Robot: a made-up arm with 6 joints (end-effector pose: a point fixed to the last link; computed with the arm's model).
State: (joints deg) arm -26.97 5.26 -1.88 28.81 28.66 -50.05
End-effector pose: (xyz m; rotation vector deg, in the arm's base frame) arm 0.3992 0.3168 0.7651 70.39 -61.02 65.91
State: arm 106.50 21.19 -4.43 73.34 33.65 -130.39
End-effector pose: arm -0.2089 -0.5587 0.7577 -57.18 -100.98 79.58
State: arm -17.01 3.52 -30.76 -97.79 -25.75 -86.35
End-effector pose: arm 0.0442 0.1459 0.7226 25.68 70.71 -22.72
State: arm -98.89 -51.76 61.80 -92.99 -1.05 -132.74
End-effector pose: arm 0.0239 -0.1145 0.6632 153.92 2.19 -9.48
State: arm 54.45 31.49 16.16 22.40 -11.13 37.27
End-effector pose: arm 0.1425 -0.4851 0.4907 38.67 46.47 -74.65
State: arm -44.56 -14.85 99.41 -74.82 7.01 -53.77
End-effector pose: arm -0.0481 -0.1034 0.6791 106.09 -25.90 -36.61
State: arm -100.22 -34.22 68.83 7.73 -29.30 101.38
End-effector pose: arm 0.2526 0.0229 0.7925 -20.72 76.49 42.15
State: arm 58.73 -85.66 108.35 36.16 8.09 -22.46
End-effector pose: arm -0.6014 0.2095 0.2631 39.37 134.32 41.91
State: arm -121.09 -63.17 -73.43 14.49 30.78 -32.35
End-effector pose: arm -0.5096 -0.1845 0.6964 -48.22 -2.04 -120.55
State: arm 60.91 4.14 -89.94 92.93 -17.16 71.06
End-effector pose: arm 0.5151 0.1401 0.6885 13.60 25.41 5.34
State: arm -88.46 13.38 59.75 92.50 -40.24 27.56
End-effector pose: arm 0.2730 0.3143 0.9906 27.02 -19.29 36.62
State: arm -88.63 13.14 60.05 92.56 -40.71 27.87
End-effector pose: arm 0.2728 0.3106 0.9919 27.02 -18.89 36.29
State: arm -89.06 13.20 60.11 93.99 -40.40 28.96
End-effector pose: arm 0.2683 0.3111 0.9966 26.84 -19.83 36.29
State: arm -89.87 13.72 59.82 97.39 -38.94 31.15
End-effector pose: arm 0.2570 0.3176 1.0058 26.50 -22.73 36.74
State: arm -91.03 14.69 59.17 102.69 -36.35 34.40
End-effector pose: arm 0.2377 0.3291 1.0181 26.22 -27.51 37.53
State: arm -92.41 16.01 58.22 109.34 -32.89 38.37
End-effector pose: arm 0.2109 0.3430 1.0303 26.36 -33.64 38.45
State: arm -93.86 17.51 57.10 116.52 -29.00 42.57
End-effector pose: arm 0.1795 0.3564 1.0393 27.19 -40.26 39.34
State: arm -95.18 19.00 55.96 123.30 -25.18 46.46
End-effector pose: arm 0.1480 0.3670 1.0436 28.65 -46.45 40.08
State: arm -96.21 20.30 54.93 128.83 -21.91 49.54
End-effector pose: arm 0.1216 0.3748 1.0436 30.37 -51.47 40.69
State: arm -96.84 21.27 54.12 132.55 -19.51 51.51
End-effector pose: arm 0.1035 0.3803 1.0413 31.82 -54.89 41.18
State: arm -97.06 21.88 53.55 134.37 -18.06 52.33
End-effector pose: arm 0.0944 0.3846 1.0387 32.68 -56.76 41.63
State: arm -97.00 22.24 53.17 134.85 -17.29 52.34
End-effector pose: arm 0.0917 0.3885 1.0364 33.00 -57.56 42.07
